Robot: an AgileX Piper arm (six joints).
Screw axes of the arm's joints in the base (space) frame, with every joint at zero. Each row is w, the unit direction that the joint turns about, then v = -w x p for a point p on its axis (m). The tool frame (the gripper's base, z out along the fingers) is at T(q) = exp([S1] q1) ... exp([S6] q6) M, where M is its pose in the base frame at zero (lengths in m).
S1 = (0, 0, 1, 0.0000, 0.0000, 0.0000)
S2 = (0, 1, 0, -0.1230, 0.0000, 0.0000)
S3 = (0, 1, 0, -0.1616, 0.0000, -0.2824)
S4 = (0.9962, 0, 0.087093, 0.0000, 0.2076, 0.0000)
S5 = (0, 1, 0, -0.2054, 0.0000, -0.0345)
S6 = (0.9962, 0, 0.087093, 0.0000, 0.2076, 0.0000)
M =
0.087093 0 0.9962 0.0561
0 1 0 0.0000
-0.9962 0 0.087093 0.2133
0 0 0 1
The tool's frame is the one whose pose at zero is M.
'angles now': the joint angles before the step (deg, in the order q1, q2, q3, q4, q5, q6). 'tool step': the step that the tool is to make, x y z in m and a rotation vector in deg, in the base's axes. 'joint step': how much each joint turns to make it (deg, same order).
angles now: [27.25 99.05 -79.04 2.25 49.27 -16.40]
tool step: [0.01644 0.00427 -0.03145 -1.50 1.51 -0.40]
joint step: [-0.42 5.17 -0.15 -0.70 -3.00 0.11]
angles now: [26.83 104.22 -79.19 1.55 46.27 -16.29]
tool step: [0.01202 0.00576 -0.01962 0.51 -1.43 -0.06]
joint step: [0.00 3.36 -0.06 -0.16 -4.81 0.01]
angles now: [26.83 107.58 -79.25 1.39 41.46 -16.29]
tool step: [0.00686 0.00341 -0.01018 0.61 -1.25 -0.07]
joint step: [0.00 1.83 -0.11 0.01 -3.11 0.00]
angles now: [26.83 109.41 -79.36 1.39 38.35 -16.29]
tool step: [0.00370 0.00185 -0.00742 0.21 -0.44 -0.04]
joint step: [0.00 1.21 0.00 0.00 -1.70 0.01]
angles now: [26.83 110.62 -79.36 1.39 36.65 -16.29]
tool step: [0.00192 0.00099 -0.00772 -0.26 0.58 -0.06]
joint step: [0.00 1.12 0.00 0.01 -0.48 0.05]
